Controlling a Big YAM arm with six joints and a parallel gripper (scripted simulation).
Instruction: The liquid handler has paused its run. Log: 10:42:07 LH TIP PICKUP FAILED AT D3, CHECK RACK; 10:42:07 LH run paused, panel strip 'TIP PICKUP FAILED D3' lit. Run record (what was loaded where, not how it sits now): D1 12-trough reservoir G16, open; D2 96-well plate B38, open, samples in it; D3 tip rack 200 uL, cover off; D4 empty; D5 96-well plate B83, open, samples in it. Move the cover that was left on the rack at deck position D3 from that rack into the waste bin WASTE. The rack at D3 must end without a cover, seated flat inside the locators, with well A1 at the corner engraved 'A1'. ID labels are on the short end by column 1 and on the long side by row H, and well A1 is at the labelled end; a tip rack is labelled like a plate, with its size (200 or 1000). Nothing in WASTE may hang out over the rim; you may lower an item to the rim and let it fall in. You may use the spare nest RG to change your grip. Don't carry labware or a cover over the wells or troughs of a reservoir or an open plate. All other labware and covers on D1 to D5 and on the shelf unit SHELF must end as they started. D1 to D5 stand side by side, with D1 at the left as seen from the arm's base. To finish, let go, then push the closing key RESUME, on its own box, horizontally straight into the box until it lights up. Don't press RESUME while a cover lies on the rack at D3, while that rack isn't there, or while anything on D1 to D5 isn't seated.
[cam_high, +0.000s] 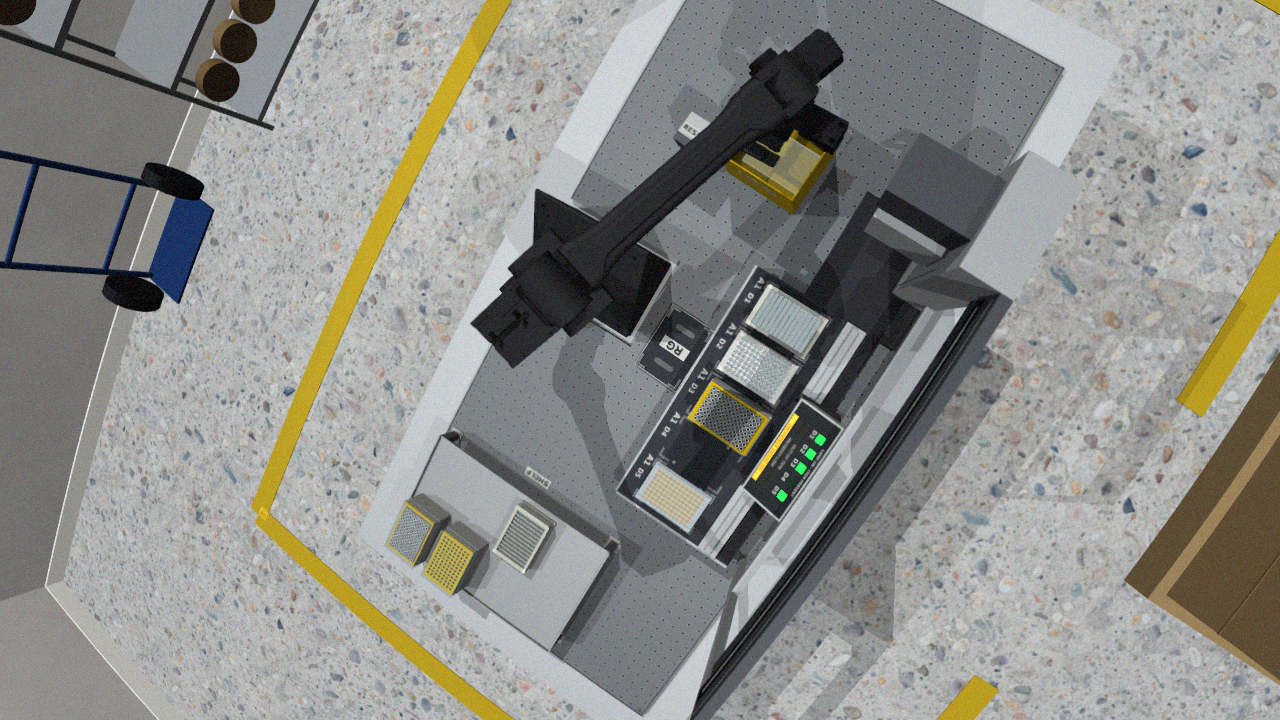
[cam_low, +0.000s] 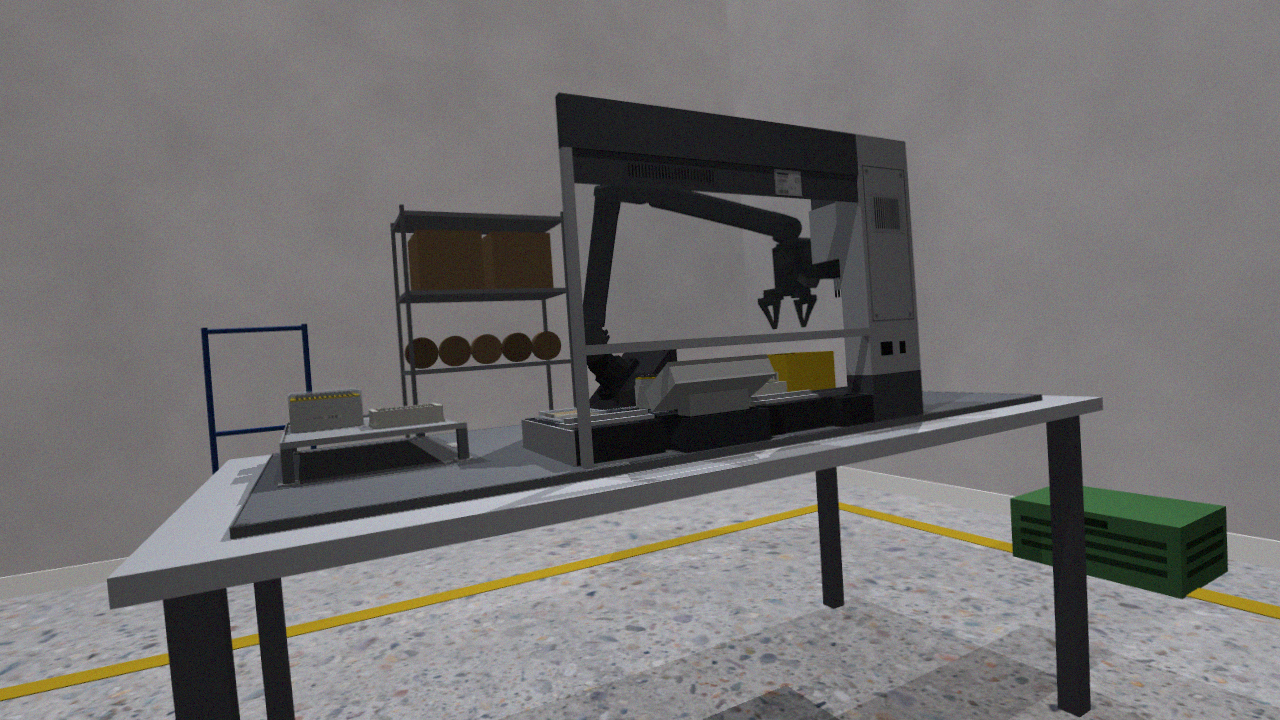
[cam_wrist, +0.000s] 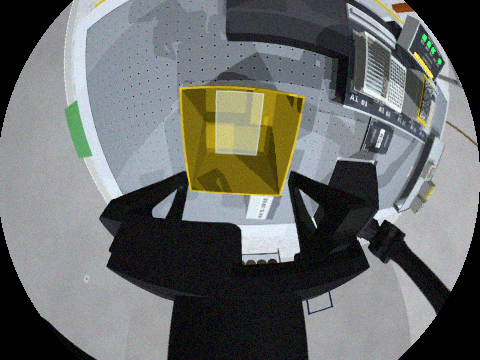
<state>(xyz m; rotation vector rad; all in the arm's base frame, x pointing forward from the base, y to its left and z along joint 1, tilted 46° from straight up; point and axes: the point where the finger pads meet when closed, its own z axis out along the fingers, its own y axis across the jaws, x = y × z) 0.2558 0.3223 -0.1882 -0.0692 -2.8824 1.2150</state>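
Now: hand 150 mm short of the tip rack, 470 mm to the left of it and 110 mm above it. The rest, counted from my hand: yellow waste bin 170 mm below; resume box 150 mm behind, 60 mm to the right, 140 mm below; clear cover 190 mm below.
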